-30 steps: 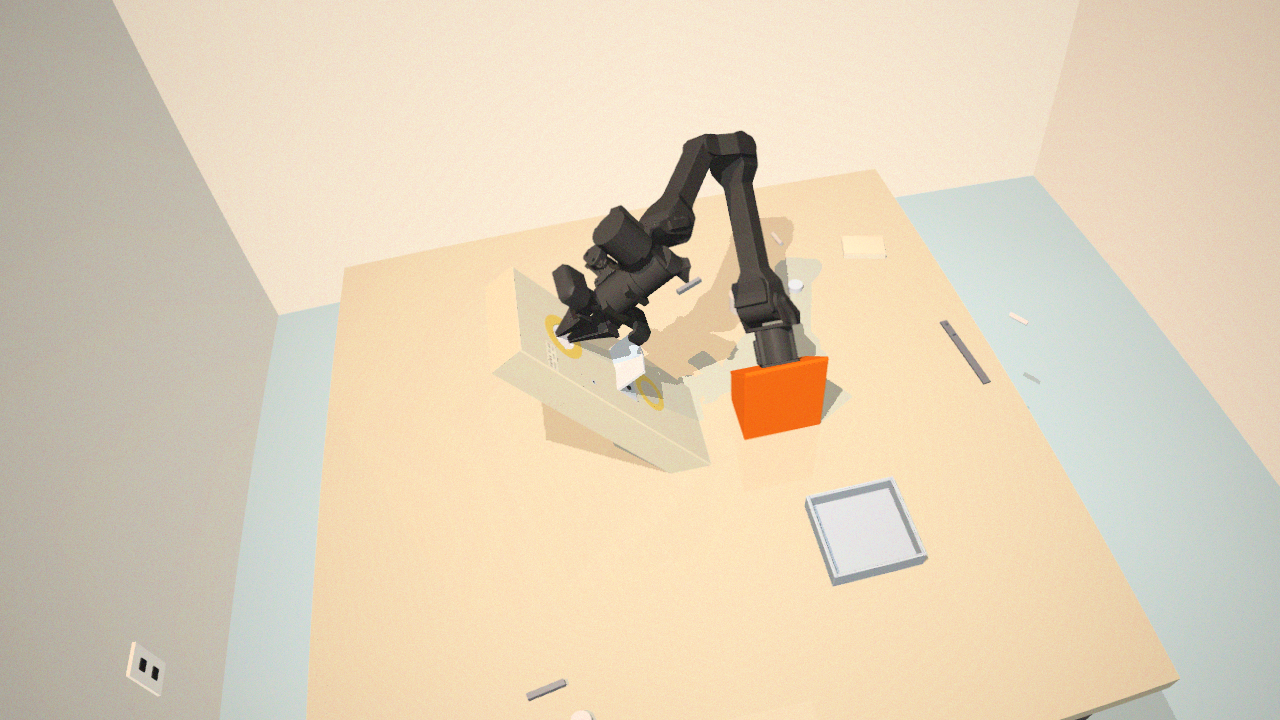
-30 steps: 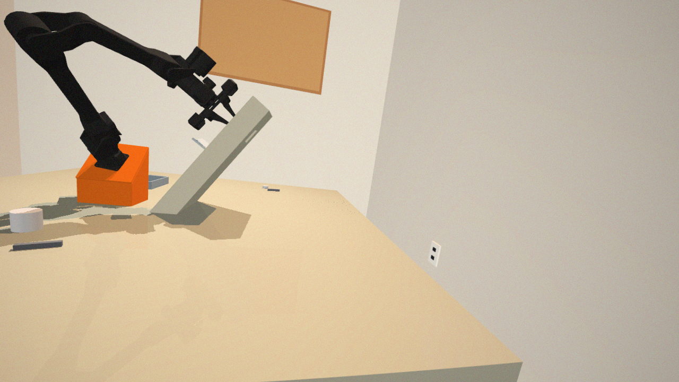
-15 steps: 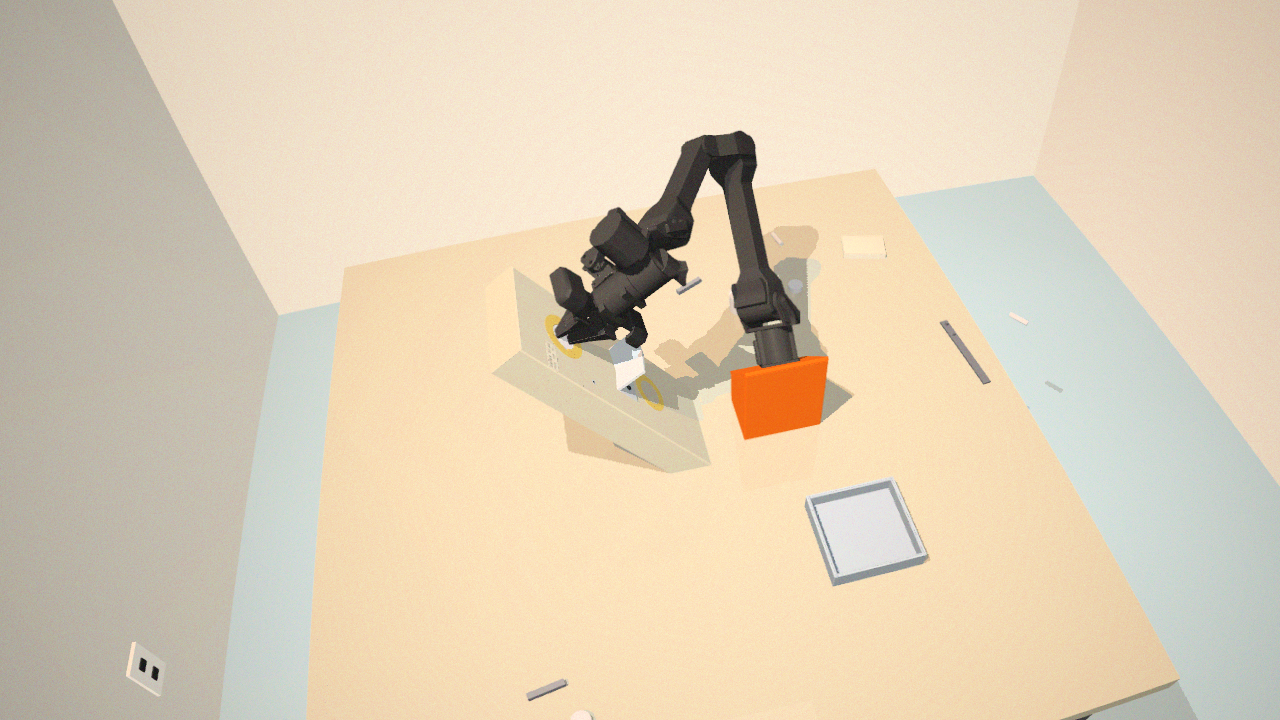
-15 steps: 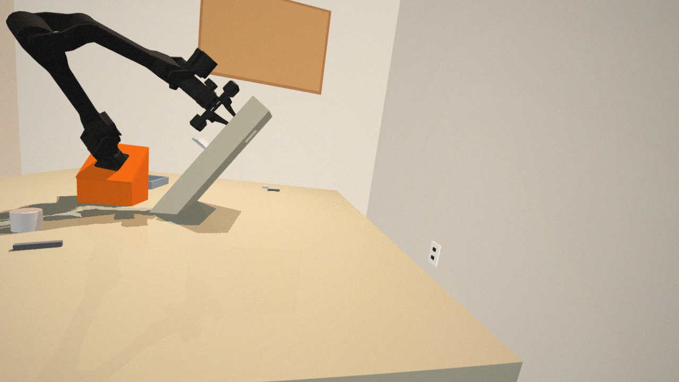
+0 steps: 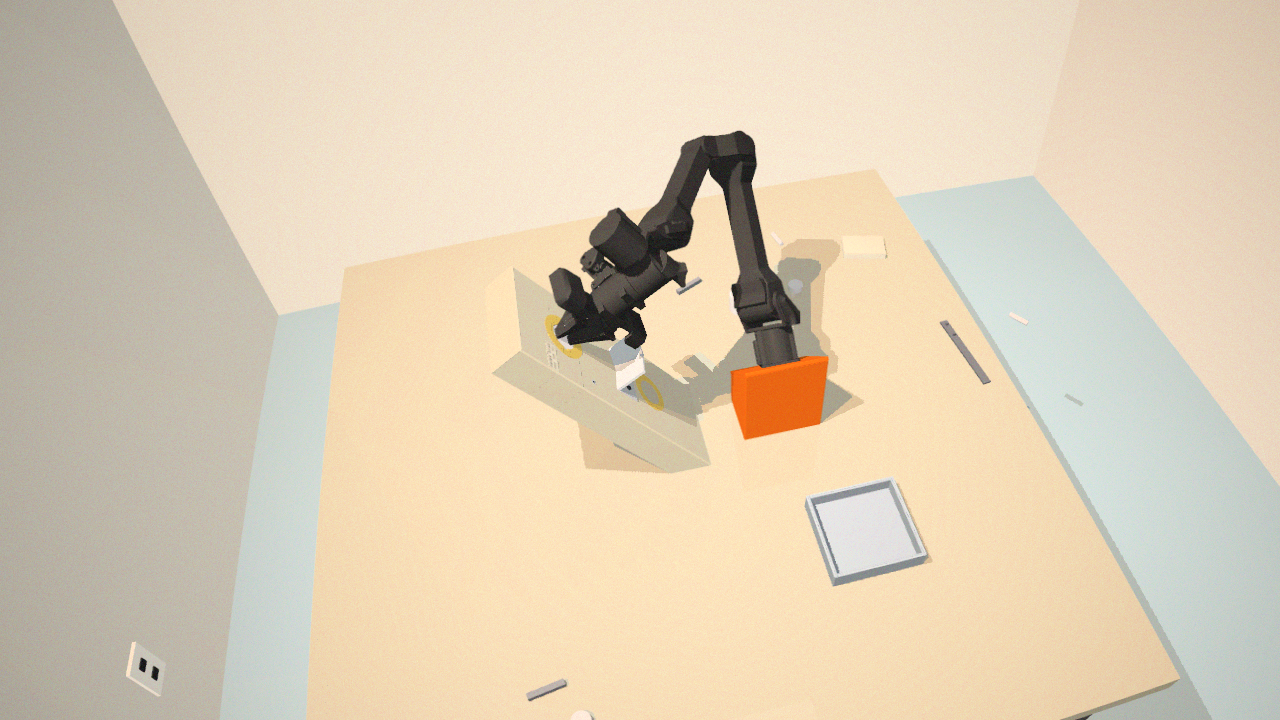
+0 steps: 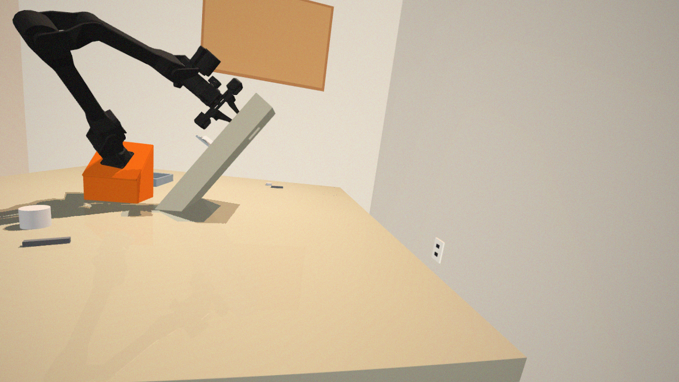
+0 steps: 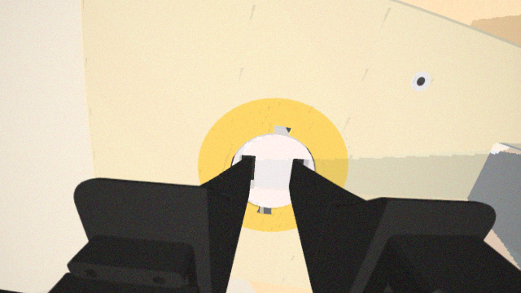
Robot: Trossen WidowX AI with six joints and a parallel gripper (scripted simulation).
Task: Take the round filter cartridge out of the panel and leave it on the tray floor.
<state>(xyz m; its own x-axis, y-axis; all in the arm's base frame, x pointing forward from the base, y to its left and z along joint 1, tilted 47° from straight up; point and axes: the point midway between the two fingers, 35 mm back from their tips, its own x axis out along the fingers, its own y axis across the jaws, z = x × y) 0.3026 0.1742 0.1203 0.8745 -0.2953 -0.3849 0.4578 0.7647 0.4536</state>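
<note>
The white round filter cartridge is 10 mm ahead of my gripper tip and 10 mm below it. From my gripper tip the other things lie so: flat block 620 mm behind, 440 mm to the right, 280 mm below; grey tray 440 mm behind, 240 mm to the left, 270 mm below.
</note>
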